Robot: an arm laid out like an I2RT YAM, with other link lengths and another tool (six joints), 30 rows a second.
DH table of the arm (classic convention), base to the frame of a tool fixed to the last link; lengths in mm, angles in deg. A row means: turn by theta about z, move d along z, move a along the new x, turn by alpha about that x. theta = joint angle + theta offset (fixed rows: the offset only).
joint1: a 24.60, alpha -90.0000, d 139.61, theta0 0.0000
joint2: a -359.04, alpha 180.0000, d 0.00, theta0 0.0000
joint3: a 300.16, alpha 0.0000, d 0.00, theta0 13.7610
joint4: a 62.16, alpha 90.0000, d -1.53, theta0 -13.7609
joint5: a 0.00, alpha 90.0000, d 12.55, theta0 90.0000
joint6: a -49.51, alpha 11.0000, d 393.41, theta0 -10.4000
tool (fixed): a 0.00, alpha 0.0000, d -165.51, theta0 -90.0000
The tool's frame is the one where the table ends.
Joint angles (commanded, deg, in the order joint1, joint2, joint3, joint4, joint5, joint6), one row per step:
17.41 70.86 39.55 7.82 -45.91 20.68
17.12 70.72 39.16 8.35 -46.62 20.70
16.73 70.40 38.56 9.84 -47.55 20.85
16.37 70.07 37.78 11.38 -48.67 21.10
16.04 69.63 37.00 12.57 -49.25 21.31
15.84 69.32 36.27 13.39 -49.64 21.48
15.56 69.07 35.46 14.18 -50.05 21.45
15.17 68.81 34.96 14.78 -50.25 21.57
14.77 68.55 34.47 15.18 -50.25 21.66
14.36 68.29 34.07 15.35 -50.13 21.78
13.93 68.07 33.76 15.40 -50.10 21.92
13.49 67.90 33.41 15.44 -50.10 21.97
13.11 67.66 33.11 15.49 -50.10 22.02
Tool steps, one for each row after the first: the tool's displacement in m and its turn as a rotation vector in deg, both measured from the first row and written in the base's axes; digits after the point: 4 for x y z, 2 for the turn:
-0.0018 -0.0008 0.0002 0.36 -0.17 0.36
-0.0035 -0.0018 0.0028 1.11 -1.09 0.79
-0.0067 -0.0025 0.0045 1.91 -1.79 1.41
-0.0089 -0.0040 0.0050 2.42 -2.37 1.57
-0.0113 -0.0050 0.0040 2.72 -2.57 1.70
-0.0134 -0.0065 0.0017 2.90 -2.78 1.82
-0.0135 -0.0084 0.0012 3.10 -3.01 1.59
-0.0131 -0.0106 0.0001 3.16 -3.10 1.17
-0.0123 -0.0130 -0.0012 3.17 -3.05 0.62
-0.0115 -0.0153 -0.0021 3.19 -2.90 0.13
-0.0108 -0.0176 -0.0037 3.17 -2.73 -0.33
-0.0104 -0.0197 -0.0046 3.18 -2.69 -0.72

